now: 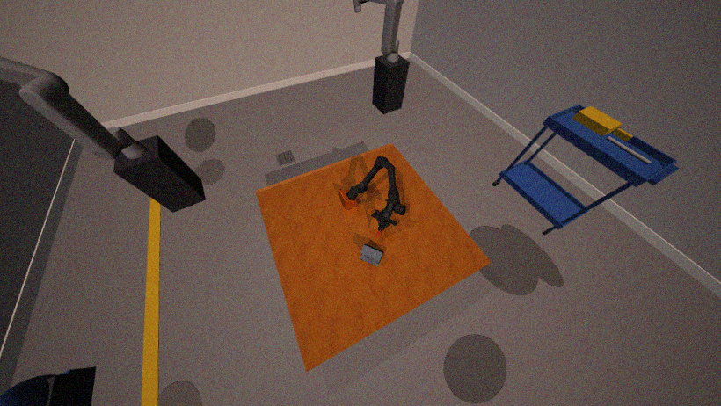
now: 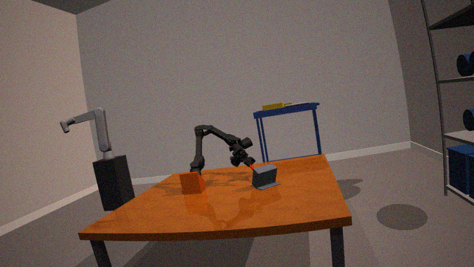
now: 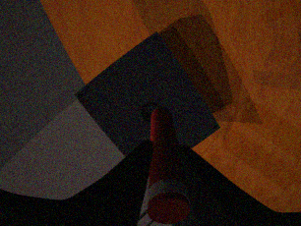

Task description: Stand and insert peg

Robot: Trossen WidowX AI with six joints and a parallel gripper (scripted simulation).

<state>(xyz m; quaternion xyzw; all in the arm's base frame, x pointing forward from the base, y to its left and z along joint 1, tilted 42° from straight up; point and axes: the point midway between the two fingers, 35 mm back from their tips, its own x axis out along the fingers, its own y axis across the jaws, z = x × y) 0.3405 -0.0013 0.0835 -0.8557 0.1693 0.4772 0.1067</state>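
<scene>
The grey sloped panel lies 9 cm ahead of my gripper tip, 10 cm to the right of it and 6 cm below it. Also, from my gripper tip: red peg: 1 cm behind, 1 cm to the left, 1 cm above.
</scene>
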